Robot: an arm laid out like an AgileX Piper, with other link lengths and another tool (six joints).
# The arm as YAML. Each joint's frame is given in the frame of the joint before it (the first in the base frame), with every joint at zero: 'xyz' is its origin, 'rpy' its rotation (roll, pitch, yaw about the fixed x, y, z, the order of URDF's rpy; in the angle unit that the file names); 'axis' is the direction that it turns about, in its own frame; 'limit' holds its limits. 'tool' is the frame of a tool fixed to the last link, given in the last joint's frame.
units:
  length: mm
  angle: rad
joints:
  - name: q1
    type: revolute
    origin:
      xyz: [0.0, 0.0, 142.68]
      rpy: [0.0, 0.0, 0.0]
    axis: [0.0, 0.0, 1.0]
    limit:
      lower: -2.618
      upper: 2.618
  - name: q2
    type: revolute
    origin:
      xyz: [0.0, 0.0, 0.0]
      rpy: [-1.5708, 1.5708, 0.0]
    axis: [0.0, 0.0, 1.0]
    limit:
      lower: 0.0
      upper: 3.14
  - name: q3
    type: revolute
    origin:
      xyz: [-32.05, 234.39, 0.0]
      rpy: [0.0, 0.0, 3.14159]
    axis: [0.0, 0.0, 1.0]
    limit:
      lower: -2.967
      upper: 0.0
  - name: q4
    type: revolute
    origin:
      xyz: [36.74, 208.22, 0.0]
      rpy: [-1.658, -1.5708, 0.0]
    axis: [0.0, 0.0, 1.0]
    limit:
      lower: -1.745
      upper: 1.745
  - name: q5
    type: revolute
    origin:
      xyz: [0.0, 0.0, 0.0]
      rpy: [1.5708, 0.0, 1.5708]
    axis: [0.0, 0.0, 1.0]
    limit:
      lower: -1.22
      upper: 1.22
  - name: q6
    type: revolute
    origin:
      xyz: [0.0, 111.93, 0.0]
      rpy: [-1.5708, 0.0, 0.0]
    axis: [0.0, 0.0, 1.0]
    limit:
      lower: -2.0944
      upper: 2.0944
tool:
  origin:
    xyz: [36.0, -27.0, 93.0]
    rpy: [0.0, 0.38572, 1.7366]
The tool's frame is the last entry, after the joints.
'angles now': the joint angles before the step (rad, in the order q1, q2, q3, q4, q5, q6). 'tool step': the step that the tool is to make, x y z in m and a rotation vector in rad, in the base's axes. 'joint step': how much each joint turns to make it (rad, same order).
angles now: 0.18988 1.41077 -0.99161 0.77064 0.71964 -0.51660
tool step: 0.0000 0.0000 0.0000 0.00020 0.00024 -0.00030
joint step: 0.00007 -0.00005 0.00005 -0.00003 -0.00005 0.00051
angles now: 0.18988 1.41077 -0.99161 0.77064 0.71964 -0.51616
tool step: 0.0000 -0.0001 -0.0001 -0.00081 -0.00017 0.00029
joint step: -0.00024 0.00006 -0.00002 -0.00072 0.00012 -0.00031
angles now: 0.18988 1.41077 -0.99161 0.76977 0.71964 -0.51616
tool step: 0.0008 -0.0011 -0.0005 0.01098 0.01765 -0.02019
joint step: 0.00005 -0.00018 0.00015 -0.00408 0.00091 0.03196
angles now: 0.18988 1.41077 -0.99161 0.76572 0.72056 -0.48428
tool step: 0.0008 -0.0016 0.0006 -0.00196 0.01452 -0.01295
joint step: -0.00010 0.00017 -0.01249 -0.02565 0.01153 0.04083
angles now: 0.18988 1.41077 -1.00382 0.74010 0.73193 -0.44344
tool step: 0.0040 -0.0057 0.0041 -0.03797 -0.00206 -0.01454
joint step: -0.00014 -0.00014 -0.04285 -0.08624 0.02097 0.07387
